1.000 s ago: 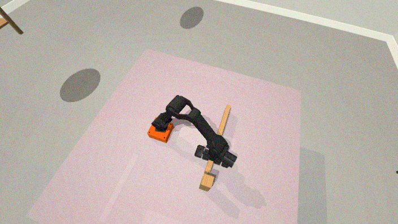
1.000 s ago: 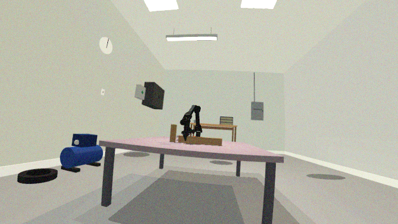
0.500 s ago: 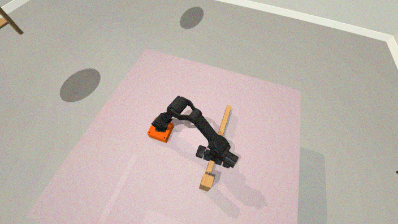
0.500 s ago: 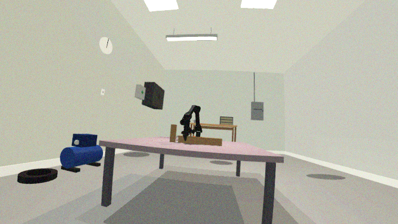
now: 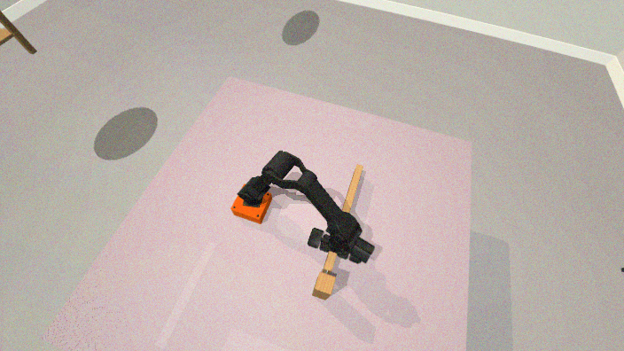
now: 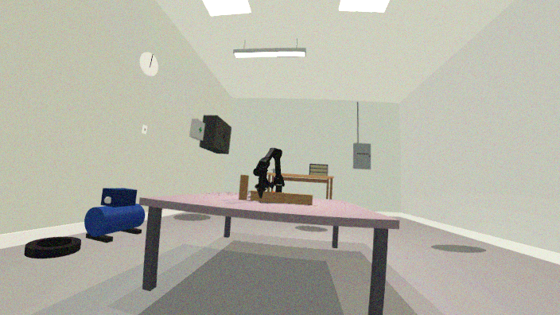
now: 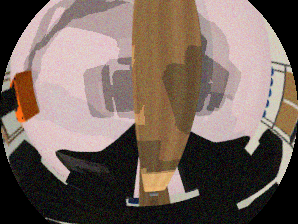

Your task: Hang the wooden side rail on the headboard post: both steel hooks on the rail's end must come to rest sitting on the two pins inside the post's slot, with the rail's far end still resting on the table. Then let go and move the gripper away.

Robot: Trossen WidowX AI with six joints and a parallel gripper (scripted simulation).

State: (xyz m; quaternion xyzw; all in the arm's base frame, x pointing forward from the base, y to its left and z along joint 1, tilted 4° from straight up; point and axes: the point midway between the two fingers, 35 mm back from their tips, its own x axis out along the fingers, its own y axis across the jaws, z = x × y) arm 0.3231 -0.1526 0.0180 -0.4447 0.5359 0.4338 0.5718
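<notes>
My gripper tip is 13 cm to the left of the headboard post, 6 cm below it and 3 cm past it.
</notes>
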